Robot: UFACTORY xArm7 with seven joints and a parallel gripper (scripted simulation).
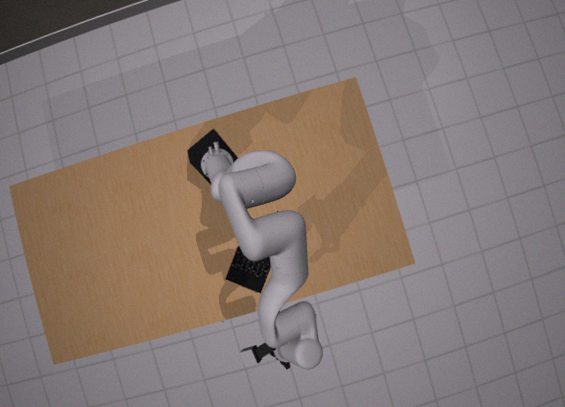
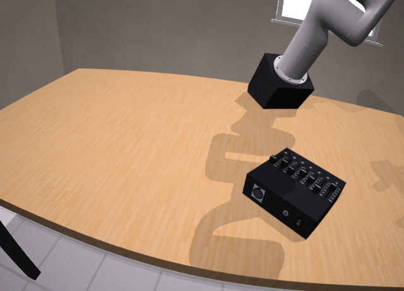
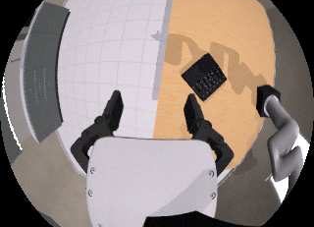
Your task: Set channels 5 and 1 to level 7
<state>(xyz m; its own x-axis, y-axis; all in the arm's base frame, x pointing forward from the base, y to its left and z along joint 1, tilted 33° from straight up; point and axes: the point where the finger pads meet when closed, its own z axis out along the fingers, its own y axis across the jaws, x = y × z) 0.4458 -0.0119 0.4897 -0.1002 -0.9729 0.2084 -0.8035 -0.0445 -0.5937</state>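
Now: the fader 28 cm below my hand, 17 cm behind it and 1 cm to the right of it.
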